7 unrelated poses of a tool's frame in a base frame.
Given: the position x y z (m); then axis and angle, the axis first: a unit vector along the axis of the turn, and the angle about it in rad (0 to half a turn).
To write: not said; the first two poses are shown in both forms.
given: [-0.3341 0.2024 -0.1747 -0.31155 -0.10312 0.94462 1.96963]
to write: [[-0.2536 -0.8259 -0.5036 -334.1], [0.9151 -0.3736 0.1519 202.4], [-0.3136 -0.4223 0.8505 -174.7], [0 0 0 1]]
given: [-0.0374 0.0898 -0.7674 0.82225 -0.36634 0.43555 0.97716]
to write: [[0.8573 -0.4938 -0.1459 -37.4], [0.2283 0.6185 -0.7519 89.8], [0.4615 0.6113 0.6430 -767.4], [0 0 0 1]]
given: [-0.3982 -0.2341 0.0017 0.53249 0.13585 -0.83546 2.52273]
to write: [[-0.3000 0.6159 -0.7284 -398.2], [-0.3534 -0.7811 -0.5148 -234.1], [-0.8861 0.1030 0.4520 1.7], [0 0 0 1]]
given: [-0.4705 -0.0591 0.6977 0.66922 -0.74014 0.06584 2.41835]
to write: [[0.0339 -0.9102 -0.4127 -470.5], [-0.8231 0.2088 -0.5282 -59.1], [0.5669 0.3576 -0.7421 697.7], [0 0 0 1]]
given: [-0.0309 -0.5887 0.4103 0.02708 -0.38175 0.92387 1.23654]
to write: [[0.3286 -0.8797 -0.3438 -30.9], [0.8658 0.4260 -0.2626 -588.7], [0.3774 -0.2114 0.9016 410.3], [0 0 0 1]]
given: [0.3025 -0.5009 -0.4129 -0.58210 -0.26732 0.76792 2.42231]
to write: [[-0.1585 -0.2333 -0.9594 302.5], [0.7786 -0.6271 0.0238 -500.9], [-0.6072 -0.7432 0.2810 -412.9], [0 0 0 1]]
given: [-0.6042 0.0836 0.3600 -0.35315 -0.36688 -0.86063 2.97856]
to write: [[-0.7390 0.3971 0.5443 -604.2], [0.1177 -0.7193 0.6846 83.6], [0.6634 0.5700 0.4848 360.0], [0 0 0 1]]
